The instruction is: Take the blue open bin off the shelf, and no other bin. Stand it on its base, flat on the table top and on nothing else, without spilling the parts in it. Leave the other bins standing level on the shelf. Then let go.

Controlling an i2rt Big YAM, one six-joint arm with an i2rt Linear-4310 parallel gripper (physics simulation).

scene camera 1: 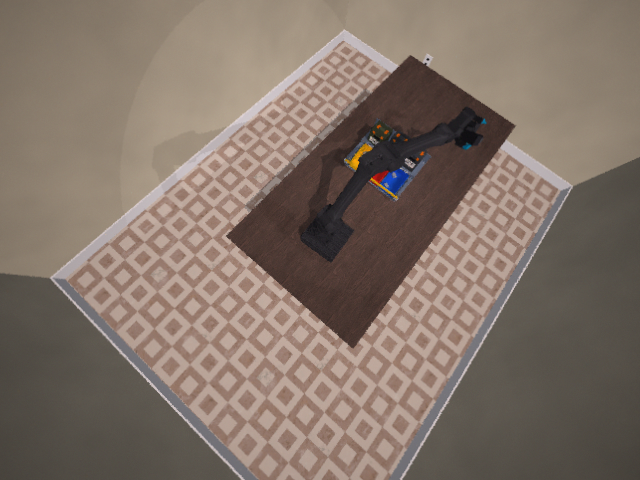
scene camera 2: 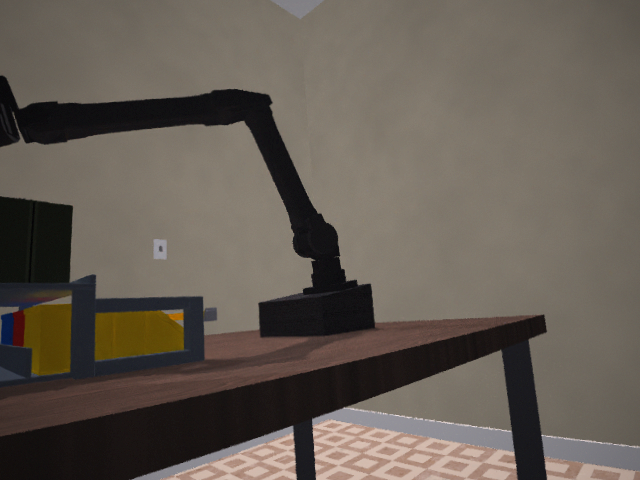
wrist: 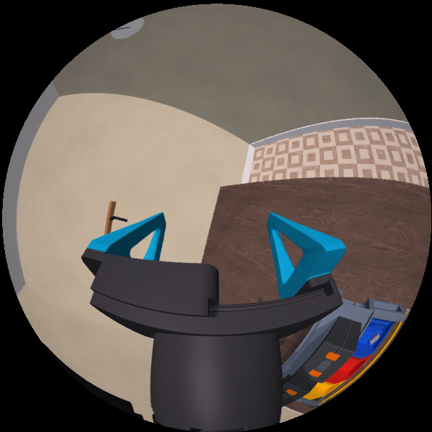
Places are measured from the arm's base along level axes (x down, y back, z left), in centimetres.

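Pixels of known places: gripper, fingertip midpoint: (scene camera 1: 479, 133); arm's base, link origin: (scene camera 1: 321, 233) (scene camera 2: 330, 290).
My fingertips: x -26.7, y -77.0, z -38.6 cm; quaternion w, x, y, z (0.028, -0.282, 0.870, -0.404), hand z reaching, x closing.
For each thing: its top centre in the pictures, then the offset to it from my fingertips. "spot": a spot on its surface instead.
- blue open bin, top centre: (scene camera 2: 64, 312) (scene camera 1: 397, 176) dx +28.8, dy +22.5, dz +20.7 cm
- grey shelf, surface spot: (scene camera 2: 193, 328) spot: dx +32.5, dy +27.4, dz +51.6 cm
- red bin, top centre: (scene camera 2: 84, 308) (scene camera 1: 382, 165) dx +28.8, dy +21.5, dz +31.8 cm
- yellow bin, top centre: (scene camera 2: 107, 304) (scene camera 1: 367, 153) dx +28.8, dy +20.0, dz +42.9 cm
The blue open bin (scene camera 1: 395, 181) (scene camera 2: 6, 329) (wrist: 374, 339) sits in the lower part of the grey shelf (scene camera 2: 193, 328), beside the red bin (scene camera 1: 378, 176) (scene camera 2: 18, 328) (wrist: 349, 370). The yellow bin (scene camera 1: 361, 153) (scene camera 2: 139, 334) (wrist: 320, 391) stands on the red bin's other side. A small light part shows in the blue bin in the wrist view. My gripper (scene camera 1: 475, 134) (wrist: 216, 218) is open and empty, high above the table's far end, well apart from the shelf. Its fingers do not show in scene camera 2. The arm hides part of the shelf and the red bin in scene camera 1.
Dark cases with orange latches (scene camera 1: 381, 130) (scene camera 2: 51, 242) (wrist: 345, 332) stand on top of the shelf, behind and above the open bins. The shelf stands on the brown table (scene camera 1: 392, 289) (scene camera 2: 310, 390) (wrist: 380, 225). The arm's black base (scene camera 1: 326, 237) (scene camera 2: 320, 312) faces the bins' open fronts.
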